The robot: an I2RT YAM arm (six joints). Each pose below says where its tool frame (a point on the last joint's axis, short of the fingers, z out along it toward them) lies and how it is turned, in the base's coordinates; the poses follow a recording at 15 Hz.
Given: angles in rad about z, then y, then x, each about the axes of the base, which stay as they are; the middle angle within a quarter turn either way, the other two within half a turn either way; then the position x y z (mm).
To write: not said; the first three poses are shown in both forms.
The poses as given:
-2.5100 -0.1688 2.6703 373 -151 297
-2.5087 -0.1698 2.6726 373 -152 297
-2.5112 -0.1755 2.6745 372 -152 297
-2.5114 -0.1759 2.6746 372 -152 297
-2.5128 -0.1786 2.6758 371 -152 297
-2.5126 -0.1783 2.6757 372 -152 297
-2.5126 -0.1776 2.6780 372 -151 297
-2.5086 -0.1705 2.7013 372 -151 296
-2.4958 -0.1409 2.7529 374 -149 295
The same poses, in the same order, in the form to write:
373 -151 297 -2.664 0.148 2.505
373 -152 297 -2.665 0.146 2.504
372 -152 297 -2.663 0.140 2.504
372 -152 297 -2.663 0.140 2.504
371 -152 297 -2.663 0.136 2.504
372 -152 297 -2.663 0.137 2.504
372 -151 297 -2.665 0.136 2.504
372 -151 296 -2.688 0.129 2.500
374 -149 295 -2.748 0.125 2.493

